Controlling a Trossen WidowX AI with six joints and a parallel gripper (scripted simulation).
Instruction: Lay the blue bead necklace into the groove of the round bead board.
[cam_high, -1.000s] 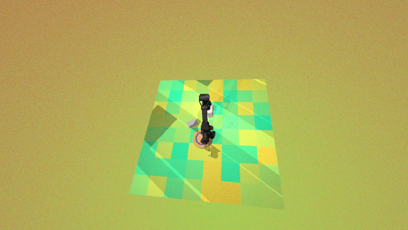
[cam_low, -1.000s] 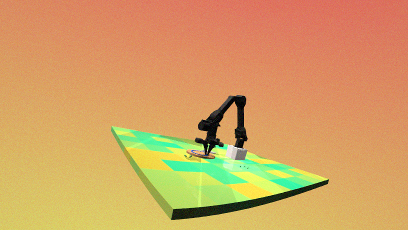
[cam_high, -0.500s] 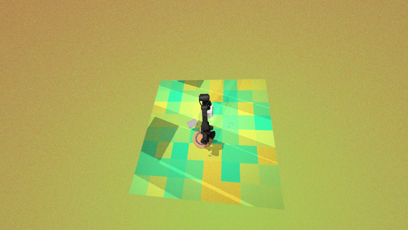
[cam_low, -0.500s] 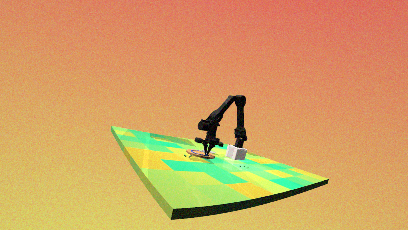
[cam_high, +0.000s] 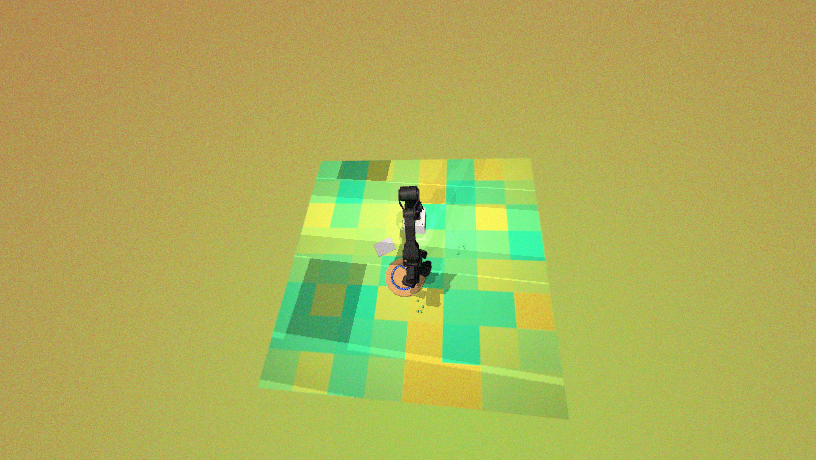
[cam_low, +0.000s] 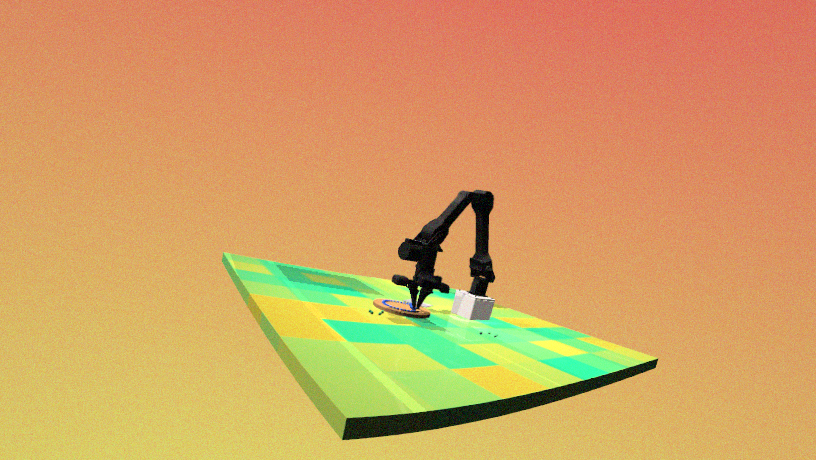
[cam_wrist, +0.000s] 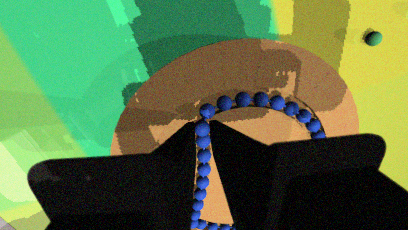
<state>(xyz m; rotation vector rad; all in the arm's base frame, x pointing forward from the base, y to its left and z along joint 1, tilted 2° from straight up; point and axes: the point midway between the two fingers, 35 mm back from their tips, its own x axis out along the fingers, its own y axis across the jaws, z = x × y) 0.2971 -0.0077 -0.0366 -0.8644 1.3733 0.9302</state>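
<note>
Now: gripper tip 1 cm short of the round bead board, 6 cm to the left of it and 1 cm above it. Also, from my gripper tip: flat grey piece 17 cm behind, 16 cm to the right, 2 cm below.
</note>
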